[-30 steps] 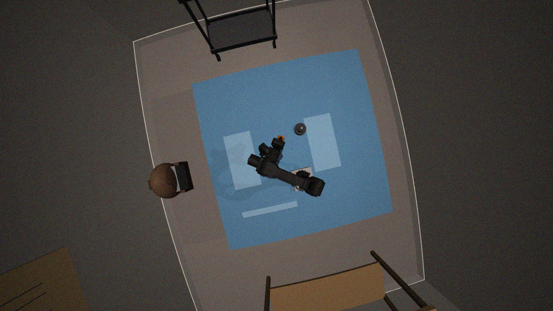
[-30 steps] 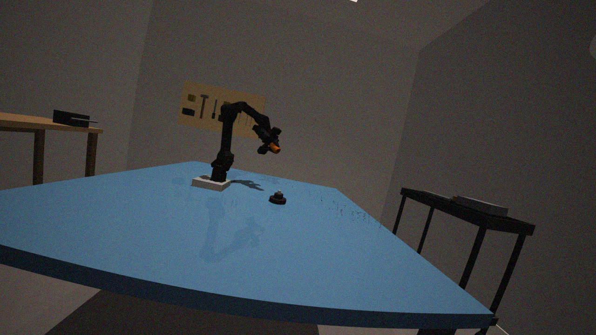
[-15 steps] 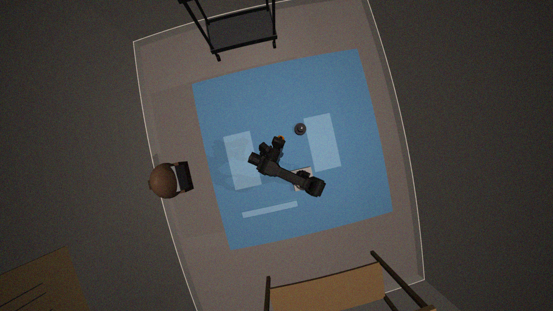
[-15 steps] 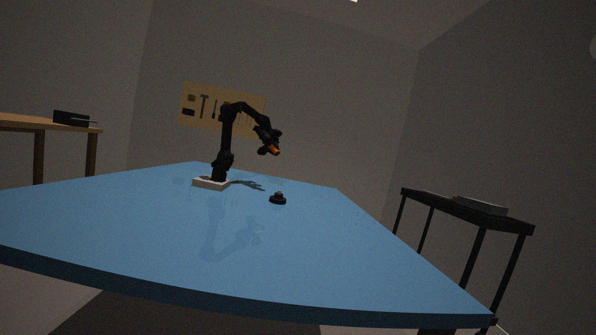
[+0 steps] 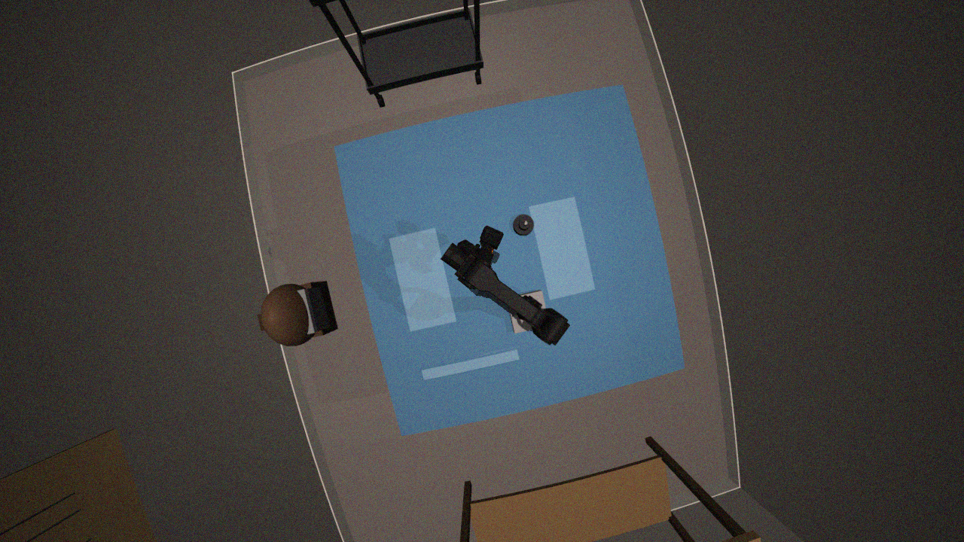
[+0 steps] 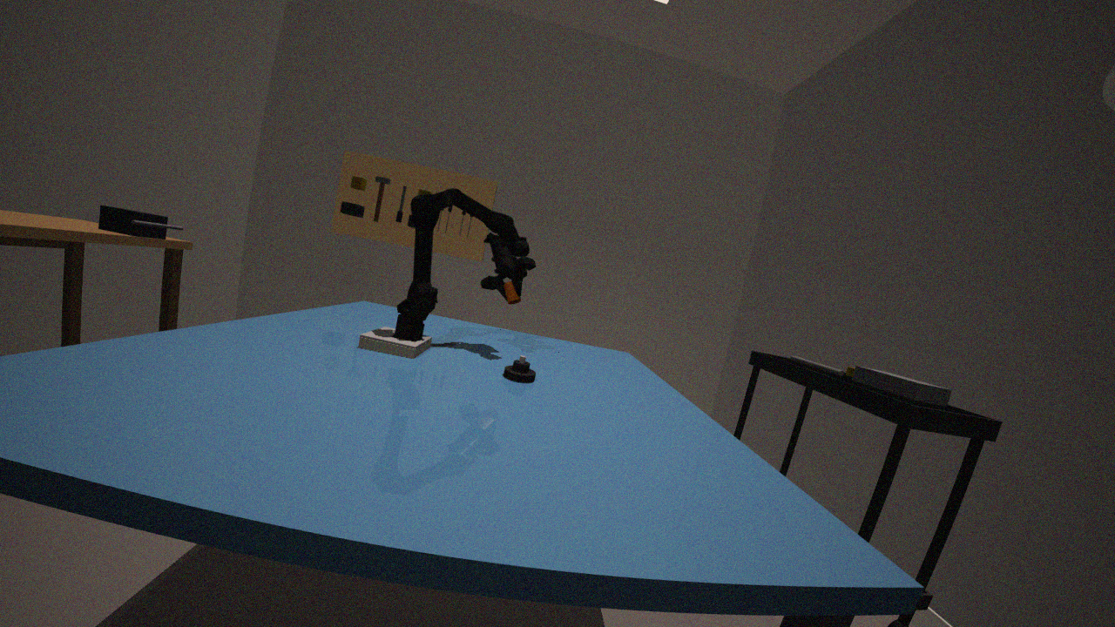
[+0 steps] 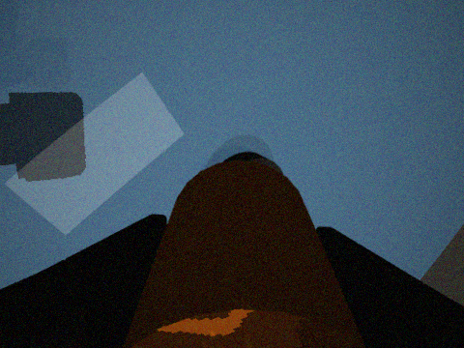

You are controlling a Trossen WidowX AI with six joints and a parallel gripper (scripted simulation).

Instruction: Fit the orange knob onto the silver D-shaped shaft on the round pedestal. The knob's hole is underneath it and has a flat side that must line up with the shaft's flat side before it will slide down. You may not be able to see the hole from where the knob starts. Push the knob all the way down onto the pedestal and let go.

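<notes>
Right now my gripper tip is 20 mm past the orange knob, 10 mm to the right of it and 30 mm below it. The rest, counted from my gripper tip: round dark pedestal 50 mm ahead, 160 mm to the right, 160 mm below.
</notes>
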